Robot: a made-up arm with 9 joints. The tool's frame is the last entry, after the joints. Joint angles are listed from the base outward. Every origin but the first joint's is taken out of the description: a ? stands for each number. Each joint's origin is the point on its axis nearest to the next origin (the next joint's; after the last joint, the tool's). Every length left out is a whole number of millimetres.
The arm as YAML. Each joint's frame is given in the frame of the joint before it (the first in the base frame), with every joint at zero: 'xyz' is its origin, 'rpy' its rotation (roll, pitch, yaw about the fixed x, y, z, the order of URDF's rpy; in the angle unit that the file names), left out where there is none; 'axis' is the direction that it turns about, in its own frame. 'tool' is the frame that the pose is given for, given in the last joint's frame.
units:
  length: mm
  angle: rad
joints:
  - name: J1
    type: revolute
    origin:
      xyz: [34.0, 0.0, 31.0]
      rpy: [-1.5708, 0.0, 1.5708]
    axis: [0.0, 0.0, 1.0]
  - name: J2
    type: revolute
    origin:
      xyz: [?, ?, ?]
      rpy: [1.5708, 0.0, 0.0]
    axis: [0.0, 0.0, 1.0]
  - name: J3
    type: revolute
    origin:
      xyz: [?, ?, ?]
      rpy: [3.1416, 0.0, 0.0]
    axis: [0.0, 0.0, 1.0]
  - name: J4
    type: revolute
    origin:
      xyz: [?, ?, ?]
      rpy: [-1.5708, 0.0, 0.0]
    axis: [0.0, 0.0, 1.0]
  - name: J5
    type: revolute
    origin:
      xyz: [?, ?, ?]
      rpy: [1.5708, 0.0, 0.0]
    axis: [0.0, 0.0, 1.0]
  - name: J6
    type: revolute
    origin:
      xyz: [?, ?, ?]
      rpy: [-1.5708, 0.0, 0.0]
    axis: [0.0, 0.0, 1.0]
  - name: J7
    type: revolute
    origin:
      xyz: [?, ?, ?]
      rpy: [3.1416, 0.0, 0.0]
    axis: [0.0, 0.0, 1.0]
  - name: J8
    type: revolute
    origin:
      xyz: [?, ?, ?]
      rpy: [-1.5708, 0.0, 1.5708]
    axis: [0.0, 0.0, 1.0]
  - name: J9
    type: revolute
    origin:
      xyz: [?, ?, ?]
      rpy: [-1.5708, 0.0, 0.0]
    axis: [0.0, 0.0, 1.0]
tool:
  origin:
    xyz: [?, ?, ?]
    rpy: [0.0, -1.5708, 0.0]
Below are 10 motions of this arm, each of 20 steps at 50 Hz.
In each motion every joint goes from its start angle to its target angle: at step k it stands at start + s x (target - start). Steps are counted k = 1, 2, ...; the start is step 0. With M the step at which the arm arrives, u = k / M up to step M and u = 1 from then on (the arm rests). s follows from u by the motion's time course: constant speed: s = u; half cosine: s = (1 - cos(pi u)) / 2; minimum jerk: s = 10 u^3 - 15 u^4 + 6 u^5.
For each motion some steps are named. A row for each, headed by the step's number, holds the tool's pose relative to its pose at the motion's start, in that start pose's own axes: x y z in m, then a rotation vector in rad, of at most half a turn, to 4 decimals.
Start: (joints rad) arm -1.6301 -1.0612 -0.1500 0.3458 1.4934 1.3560 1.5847 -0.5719 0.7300
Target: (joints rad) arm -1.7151 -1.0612 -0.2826 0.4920 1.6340 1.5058 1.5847 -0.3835 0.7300
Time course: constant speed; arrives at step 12
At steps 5, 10, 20:
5: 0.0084 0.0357 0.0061 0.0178 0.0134 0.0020
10: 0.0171 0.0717 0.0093 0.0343 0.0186 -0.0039
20: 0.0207 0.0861 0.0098 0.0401 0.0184 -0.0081

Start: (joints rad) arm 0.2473 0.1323 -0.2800 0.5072 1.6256 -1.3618 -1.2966 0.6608 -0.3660
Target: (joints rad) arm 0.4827 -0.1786 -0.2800 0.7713 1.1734 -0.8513 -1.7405 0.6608 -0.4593
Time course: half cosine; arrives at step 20
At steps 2, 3, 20:
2: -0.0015 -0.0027 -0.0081 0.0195 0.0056 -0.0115
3: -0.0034 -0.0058 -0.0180 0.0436 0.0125 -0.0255
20: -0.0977 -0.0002 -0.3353 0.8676 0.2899 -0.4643

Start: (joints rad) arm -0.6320 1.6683 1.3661 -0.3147 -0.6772 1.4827 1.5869 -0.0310 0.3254
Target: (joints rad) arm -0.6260 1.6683 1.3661 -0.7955 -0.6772 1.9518 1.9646 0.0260 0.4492
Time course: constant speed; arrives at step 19
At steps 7, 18, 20:
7: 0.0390 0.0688 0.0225 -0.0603 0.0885 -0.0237
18: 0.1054 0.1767 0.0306 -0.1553 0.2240 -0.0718
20: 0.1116 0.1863 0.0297 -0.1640 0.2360 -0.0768

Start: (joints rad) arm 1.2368 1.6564 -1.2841 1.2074 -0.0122 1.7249 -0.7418 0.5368 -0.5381
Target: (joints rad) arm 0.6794 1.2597 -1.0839 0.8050 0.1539 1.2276 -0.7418 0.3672 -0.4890
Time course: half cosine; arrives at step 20
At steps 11, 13, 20:
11: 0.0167 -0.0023 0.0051 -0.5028 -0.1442 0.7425
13: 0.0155 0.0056 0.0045 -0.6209 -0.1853 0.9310
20: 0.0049 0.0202 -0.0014 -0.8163 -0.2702 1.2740

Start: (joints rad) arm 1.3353 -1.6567 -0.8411 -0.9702 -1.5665 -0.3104 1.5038 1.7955 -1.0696
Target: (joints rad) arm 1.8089 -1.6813 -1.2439 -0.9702 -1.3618 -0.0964 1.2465 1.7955 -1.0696
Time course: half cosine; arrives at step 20
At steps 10, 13, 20:
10: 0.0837 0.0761 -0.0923 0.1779 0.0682 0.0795
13: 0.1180 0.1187 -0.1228 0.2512 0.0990 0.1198
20: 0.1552 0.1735 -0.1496 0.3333 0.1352 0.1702

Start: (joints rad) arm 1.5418 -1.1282 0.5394 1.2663 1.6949 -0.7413 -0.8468 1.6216 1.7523
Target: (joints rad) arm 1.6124 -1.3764 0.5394 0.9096 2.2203 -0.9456 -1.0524 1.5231 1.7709
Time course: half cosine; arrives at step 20
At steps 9, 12, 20:
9: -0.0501 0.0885 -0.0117 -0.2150 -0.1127 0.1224
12: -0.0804 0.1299 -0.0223 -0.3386 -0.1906 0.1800
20: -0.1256 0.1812 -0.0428 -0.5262 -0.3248 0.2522

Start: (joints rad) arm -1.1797 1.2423 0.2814 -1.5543 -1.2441 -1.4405 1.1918 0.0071 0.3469
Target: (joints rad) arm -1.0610 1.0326 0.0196 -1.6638 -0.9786 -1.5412 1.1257 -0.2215 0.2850
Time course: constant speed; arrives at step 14
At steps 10, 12, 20:
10: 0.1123 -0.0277 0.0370 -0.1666 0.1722 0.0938
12: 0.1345 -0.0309 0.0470 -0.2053 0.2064 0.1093
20: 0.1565 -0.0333 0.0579 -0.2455 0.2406 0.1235

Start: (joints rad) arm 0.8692 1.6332 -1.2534 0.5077 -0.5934 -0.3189 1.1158 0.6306 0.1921
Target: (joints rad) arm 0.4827 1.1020 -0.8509 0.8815 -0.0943 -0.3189 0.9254 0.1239 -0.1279
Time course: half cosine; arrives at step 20
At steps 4, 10, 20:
4: -0.0068 0.0131 0.0458 -0.0750 0.1493 -0.0728
10: -0.0174 0.1155 0.2338 -0.3978 0.7222 -0.4232
20: -0.0077 0.3463 0.3958 -0.6987 1.2503 -0.9942

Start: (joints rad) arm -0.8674 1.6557 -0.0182 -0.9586 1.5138 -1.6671 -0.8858 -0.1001 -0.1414
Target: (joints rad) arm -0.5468 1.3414 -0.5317 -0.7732 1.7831 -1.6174 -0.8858 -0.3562 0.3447
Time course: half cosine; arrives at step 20
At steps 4, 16, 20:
4: 0.0170 -0.0003 -0.0068 0.0474 0.0296 0.0260
16: 0.1379 0.0449 -0.0499 0.3732 0.3429 0.1836
20: 0.1483 0.0547 -0.0532 0.4020 0.3855 0.1922

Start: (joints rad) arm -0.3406 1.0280 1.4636 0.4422 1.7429 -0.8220 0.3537 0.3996 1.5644
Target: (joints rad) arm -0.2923 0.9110 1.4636 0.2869 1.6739 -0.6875 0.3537 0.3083 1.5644
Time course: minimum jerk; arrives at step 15
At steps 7, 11, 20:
7: -0.0687 -0.0245 -0.0152 0.0644 -0.1112 -0.0191
11: -0.1346 -0.0464 -0.0394 0.1290 -0.2191 -0.0343
20: -0.1521 -0.0519 -0.0476 0.1467 -0.2483 -0.0378

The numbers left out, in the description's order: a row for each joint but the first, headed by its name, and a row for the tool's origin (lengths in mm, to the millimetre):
J2: 73.0 223.0 0.0
J3: 216.0 7.0 0.0
J4: -88.0 -47.0 0.0
J5: -55.0 412.0 0.0
J6: 52.0 -279.0 0.0
J7: -62.0 -4.0 0.0
J8: -114.0 45.0 0.0
J9: -42.0 137.0 0.0
tool: -30.0 -142.0 0.0

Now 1 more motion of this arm.
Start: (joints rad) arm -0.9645 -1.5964 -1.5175 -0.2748 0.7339 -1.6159 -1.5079 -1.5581 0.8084
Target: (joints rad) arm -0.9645 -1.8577 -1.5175 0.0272 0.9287 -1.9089 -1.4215 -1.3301 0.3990
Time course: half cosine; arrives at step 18
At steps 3, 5, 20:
3: -0.0069 0.0012 0.0063 0.0000 -0.0064 -0.0136
5: -0.0184 0.0030 0.0173 -0.0015 -0.0158 -0.0383
20: -0.0998 0.0107 0.1162 -0.0738 -0.0157 -0.2728

